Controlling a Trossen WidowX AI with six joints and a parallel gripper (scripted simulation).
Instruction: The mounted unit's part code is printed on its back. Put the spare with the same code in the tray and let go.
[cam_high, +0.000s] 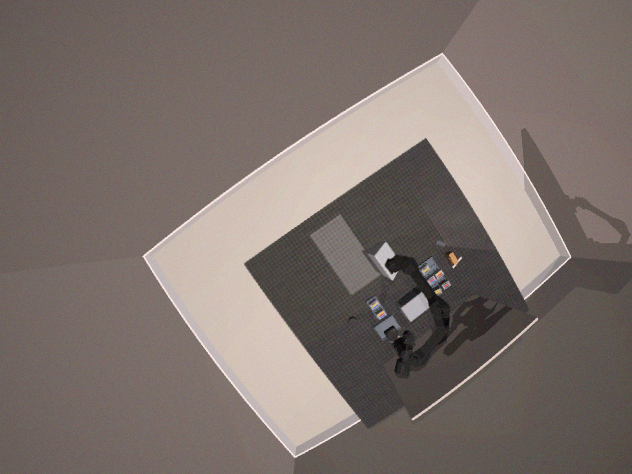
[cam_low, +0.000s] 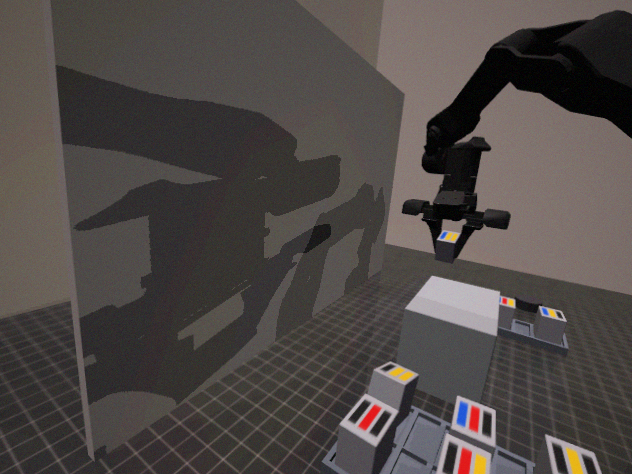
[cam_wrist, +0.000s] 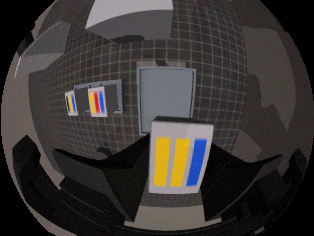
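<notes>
My gripper tip is now 1 cm past the tray, 1 cm to the right of it and 10 cm above it. Also, from my gripper tip: mounted unit 4 cm behind, 22 cm to the left, 6 cm below; grey panel 19 cm ahead, 20 cm to the left, 12 cm above; rack 7 cm behind, 40 cm to the left, 10 cm below.
</notes>
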